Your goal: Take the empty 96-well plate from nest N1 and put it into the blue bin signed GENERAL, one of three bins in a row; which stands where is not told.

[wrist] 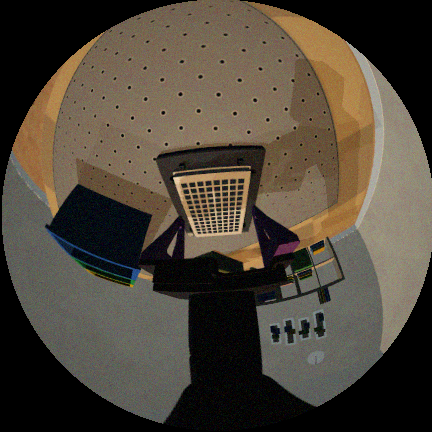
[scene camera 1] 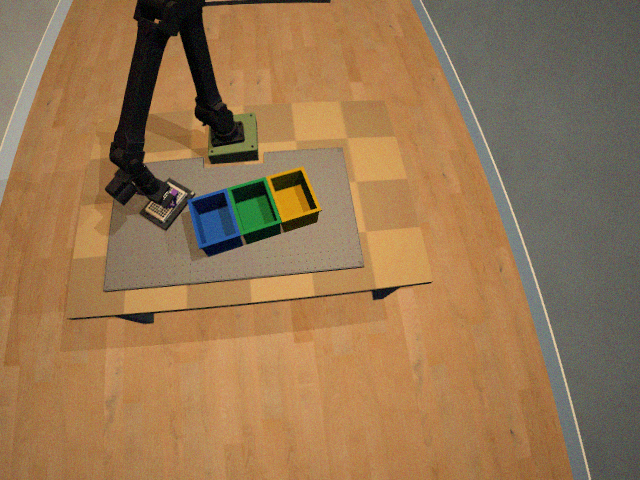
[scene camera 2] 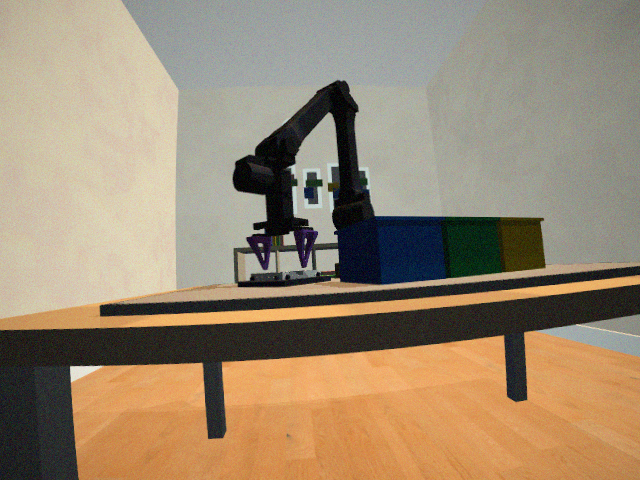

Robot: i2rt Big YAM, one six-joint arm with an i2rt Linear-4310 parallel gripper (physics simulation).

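Pixels of known places: gripper, fingertip midpoint: (wrist: 216, 213) (scene camera 1: 163, 200) (scene camera 2: 284, 268); arm's base at its link origin: (scene camera 1: 227, 135).
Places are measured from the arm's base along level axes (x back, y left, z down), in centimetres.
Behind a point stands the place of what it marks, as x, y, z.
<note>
The pale 96-well plate (scene camera 1: 156, 210) @(-25.7, -26.5, 2.1) (wrist: 215, 194) @(-24.5, -25.4, 2.5) lies flat in its dark nest (scene camera 1: 165, 225) @(-31.1, -23.9, 3.5) (scene camera 2: 258, 283) @(-28.6, -28.8, 3.9) (wrist: 210, 155) @(-28.2, -28.3, 3.5), left of the bins in the scene camera 1 view. My gripper (scene camera 2: 284, 267) @(-22.8, -23.8, 1.5) (wrist: 216, 213) @(-22.8, -23.8, 1.5) is open and empty. It points down, with its purple fingertips wide apart, one toward each long side of the plate and close above the nest. The blue bin (scene camera 1: 215, 219) @(-31.3, -7.1, 4.0) (scene camera 2: 410, 250) @(-43.0, -5.0, -0.1) (wrist: 102, 225) @(-35.1, -11.9, -0.6) is the bin of the row nearest the nest. No sign reading GENERAL can be read, and no N1 label is legible.
The green bin (scene camera 1: 255, 207) @(-28.9, 6.8, 4.1) (scene camera 2: 473, 248) @(-40.7, 7.8, 0.0) is in the middle of the row, and the yellow bin (scene camera 1: 293, 198) @(-27.4, 20.1, 4.1) (scene camera 2: 522, 245) @(-38.4, 20.4, 0.0) is at the far end. All stand on the grey perforated board (scene camera 1: 289, 253) @(-46.9, 15.8, 4.7) (wrist: 200, 95) @(-33.2, -32.0, 4.6). The arm's green base (scene camera 1: 249, 147) @(-7.1, 7.4, -0.5) stands behind the bins.
</note>
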